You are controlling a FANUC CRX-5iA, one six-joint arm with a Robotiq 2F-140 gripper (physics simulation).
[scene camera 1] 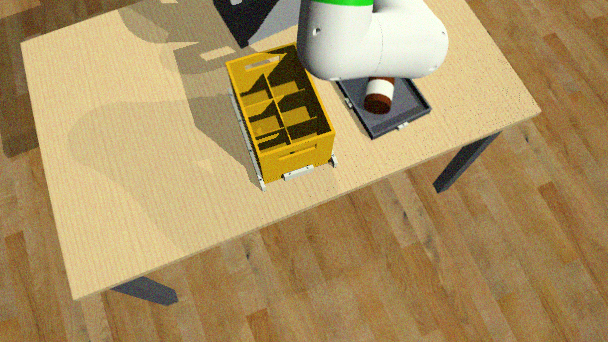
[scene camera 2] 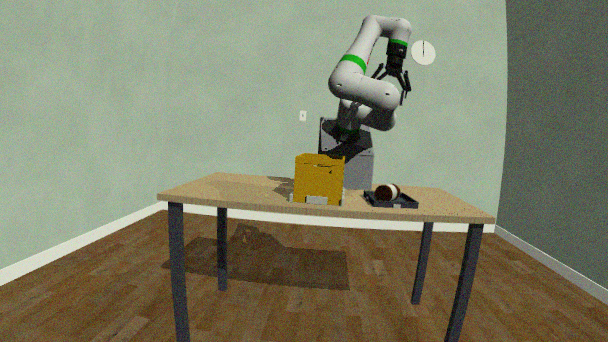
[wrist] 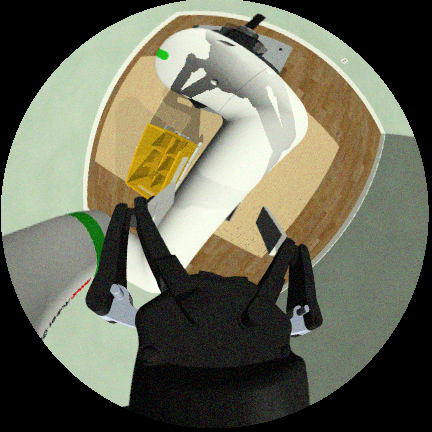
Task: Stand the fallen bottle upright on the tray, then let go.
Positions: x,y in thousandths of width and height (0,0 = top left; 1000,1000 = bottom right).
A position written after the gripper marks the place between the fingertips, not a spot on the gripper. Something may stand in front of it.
Note:
In view: the gripper (wrist: 506,471) and a brown bottle (scene camera 1: 623,288).

